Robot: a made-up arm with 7 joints. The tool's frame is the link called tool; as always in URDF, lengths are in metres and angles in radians.
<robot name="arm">
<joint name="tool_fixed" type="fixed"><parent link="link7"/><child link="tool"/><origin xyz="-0.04 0.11 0.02" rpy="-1.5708 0 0"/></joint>
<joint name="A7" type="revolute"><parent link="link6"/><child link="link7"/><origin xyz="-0.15 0.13 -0.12" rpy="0 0 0"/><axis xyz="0 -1 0"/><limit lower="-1.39" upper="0.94"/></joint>
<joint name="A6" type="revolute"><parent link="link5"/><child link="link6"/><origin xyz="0.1 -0.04 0" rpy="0 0 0"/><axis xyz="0 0 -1"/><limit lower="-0.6" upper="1.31"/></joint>
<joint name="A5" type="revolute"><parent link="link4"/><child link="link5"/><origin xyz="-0.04 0.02 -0.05" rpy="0 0 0"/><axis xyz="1 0 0"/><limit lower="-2.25" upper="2.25"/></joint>
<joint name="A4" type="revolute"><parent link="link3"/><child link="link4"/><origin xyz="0.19 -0.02 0.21" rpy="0 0 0"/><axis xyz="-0.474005 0.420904 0.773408"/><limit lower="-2.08" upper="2.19"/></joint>
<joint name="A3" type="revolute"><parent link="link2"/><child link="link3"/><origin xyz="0.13 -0.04 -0.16" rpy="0 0 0"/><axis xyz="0 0 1"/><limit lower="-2.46" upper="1.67"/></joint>
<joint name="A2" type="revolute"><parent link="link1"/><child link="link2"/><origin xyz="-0.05 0.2 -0.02" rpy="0 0 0"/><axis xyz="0 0 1"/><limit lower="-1.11" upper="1.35"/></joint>
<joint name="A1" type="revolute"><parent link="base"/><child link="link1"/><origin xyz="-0.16 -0.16 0.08" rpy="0 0 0"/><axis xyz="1 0 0"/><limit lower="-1.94" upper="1.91"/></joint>
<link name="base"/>
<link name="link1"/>
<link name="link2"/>
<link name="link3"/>
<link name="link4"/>
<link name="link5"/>
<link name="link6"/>
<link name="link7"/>
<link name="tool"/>
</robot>
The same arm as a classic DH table. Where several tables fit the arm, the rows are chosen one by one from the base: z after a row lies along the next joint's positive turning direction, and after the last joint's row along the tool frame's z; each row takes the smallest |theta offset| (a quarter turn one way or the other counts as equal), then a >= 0, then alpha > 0; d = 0 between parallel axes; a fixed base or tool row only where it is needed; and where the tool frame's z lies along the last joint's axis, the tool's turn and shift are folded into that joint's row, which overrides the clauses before.
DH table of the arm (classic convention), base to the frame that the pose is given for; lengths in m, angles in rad. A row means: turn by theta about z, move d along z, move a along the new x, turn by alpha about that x. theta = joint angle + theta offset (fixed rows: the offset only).
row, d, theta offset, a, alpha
base (fixed), 0.0800, -1.5708, 0.1600, -1.5708
A1, -0.2100, 0.0000, -0.2000, 1.5708
A2, 0.0000, 1.2723, 0.1360, 0.0000
A3, 0.2195, 1.1432, 0.1112, -0.6866
A4, -0.2841, 0.8542, 0.0415, 2.0646
A5, 0.0415, 0.4984, -0.0400, 1.5708
A6, 0.1200, -1.5708, 0.1500, 1.5708
A7, 0.0000, -0.4636, 0.0447, 3.1416
tool (fixed), 0.2400, 2.6779, 0.0000, 0.0000
Joint limits (rad, base to tool): -1.9400..1.9100 -1.1100..1.3500 -2.4600..1.6700 -2.0800..2.1900 -2.2500..2.2500 -0.6000..1.3100 -1.3900..0.9400

